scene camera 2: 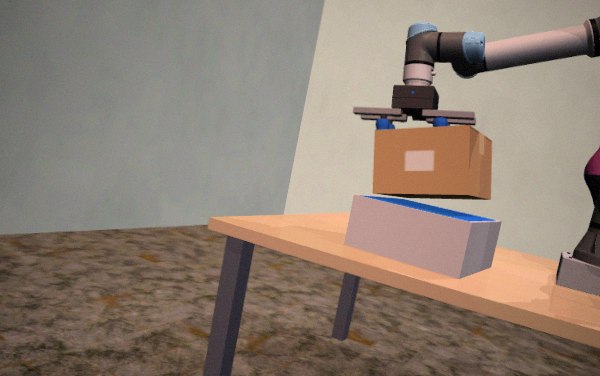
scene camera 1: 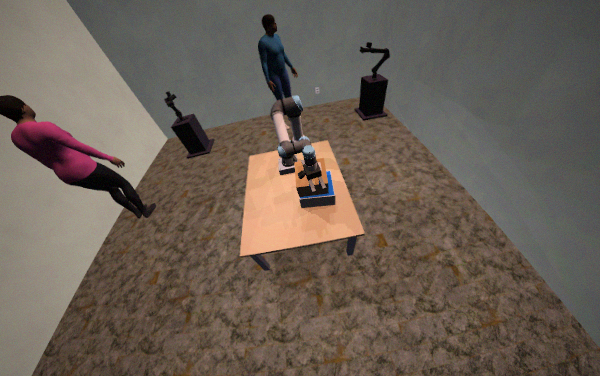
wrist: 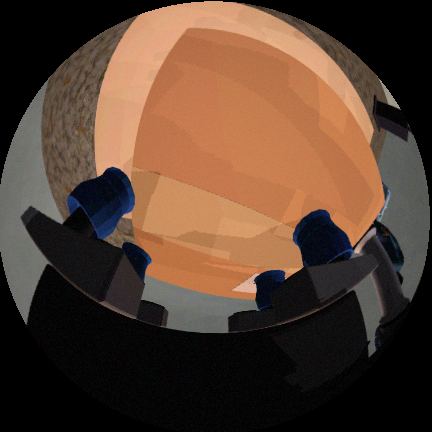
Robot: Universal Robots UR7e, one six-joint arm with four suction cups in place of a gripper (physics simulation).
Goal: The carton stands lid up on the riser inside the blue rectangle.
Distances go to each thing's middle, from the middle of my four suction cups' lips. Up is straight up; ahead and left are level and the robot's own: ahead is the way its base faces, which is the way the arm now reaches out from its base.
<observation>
The brown carton (scene camera 2: 448, 162) is 7 cm behind my suction cup, 1 cm to the right of it and 8 cm below it. From my suction cup the other things lie so: grey riser (scene camera 2: 456, 244): 9 cm behind, 2 cm to the left, 24 cm below.
</observation>
